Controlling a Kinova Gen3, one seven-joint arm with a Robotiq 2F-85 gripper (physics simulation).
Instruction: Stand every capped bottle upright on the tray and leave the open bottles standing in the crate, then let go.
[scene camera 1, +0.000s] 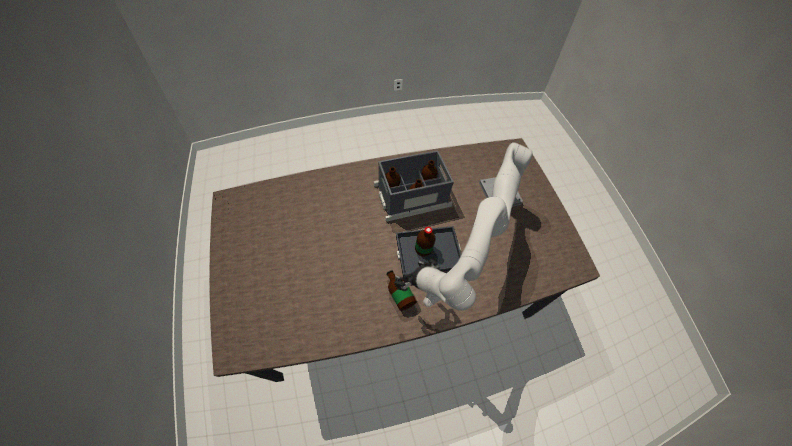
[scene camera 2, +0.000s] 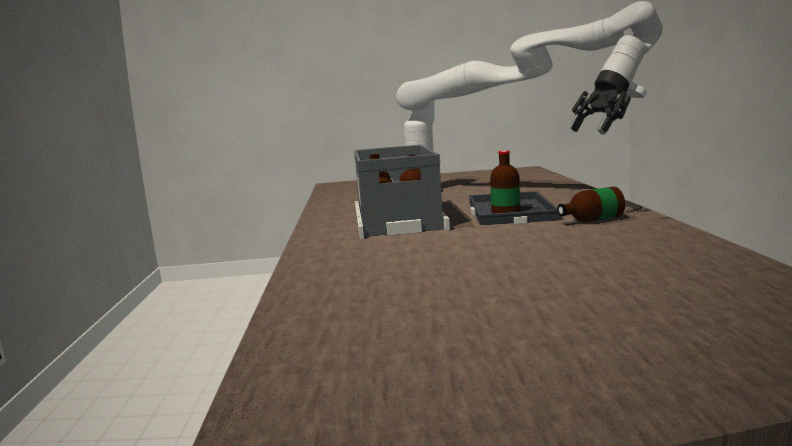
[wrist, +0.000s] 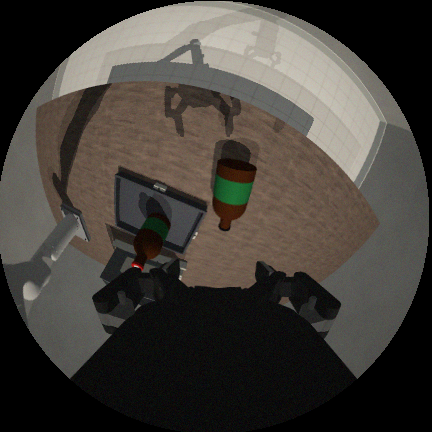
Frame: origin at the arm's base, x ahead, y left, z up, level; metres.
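Seen in the pictures: gripper, between the fingertips: (scene camera 1: 408, 271) (scene camera 2: 586, 131) (wrist: 217, 268); arm's base, origin of its link: (wrist: 73, 221).
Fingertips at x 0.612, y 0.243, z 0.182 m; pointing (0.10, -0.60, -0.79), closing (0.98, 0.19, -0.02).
Observation:
Offsets run from my fingertips to a thing's top centre.
A brown bottle with a green label and red cap @(dx -0.152, dy -0.143, dz -0.048 m) (scene camera 1: 425, 243) (scene camera 2: 504, 188) (wrist: 152, 235) stands upright on the dark tray (scene camera 1: 409, 249) (scene camera 2: 540, 207) (wrist: 130, 200). Another green-labelled brown bottle @(dx +0.022, dy -0.008, dz -0.134 m) (scene camera 1: 401, 295) (scene camera 2: 593, 206) (wrist: 233, 192) lies on its side on the table, just off the tray; no red cap shows on its neck. Three brown bottles @(dx -0.141, dy -0.465, dz -0.045 m) (scene camera 1: 392, 177) @(dx -0.316, dy -0.442, dz -0.045 m) (scene camera 1: 429, 170) @(dx -0.216, dy -0.364, dz -0.045 m) (scene camera 1: 418, 183) stand in the grey crate @(dx -0.223, dy -0.410, dz -0.033 m) (scene camera 1: 396, 204) (scene camera 2: 401, 204), with no red caps visible; the front one is mostly hidden. My gripper (scene camera 1: 410, 274) (scene camera 2: 589, 130) (wrist: 217, 268) is open and empty, above the lying bottle.
The crate stands behind the tray in scene camera 1, with pale blocks (scene camera 1: 412, 212) (scene camera 2: 404, 227) around its base. The arm (scene camera 1: 481, 238) (scene camera 2: 471, 72) reaches past the tray's right side in scene camera 1. The table edge (scene camera 1: 332, 356) is near the lying bottle.

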